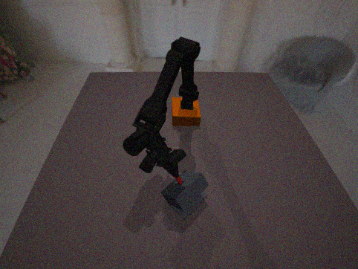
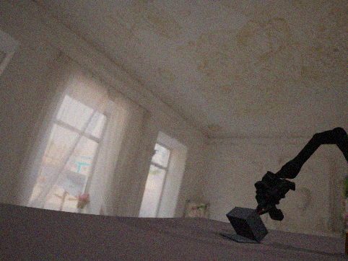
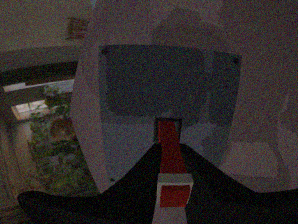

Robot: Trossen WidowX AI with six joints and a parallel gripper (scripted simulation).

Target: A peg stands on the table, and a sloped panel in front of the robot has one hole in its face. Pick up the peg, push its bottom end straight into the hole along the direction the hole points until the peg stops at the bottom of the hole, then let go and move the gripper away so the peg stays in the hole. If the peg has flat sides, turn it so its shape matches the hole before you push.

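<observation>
Right now the panel is 30 mm ahead of my gripper tip, 30 mm to the left of it and 40 mm below it. Also, from my gripper tip: peg (10 mm behind, 10 mm to the right, 10 mm above).
</observation>
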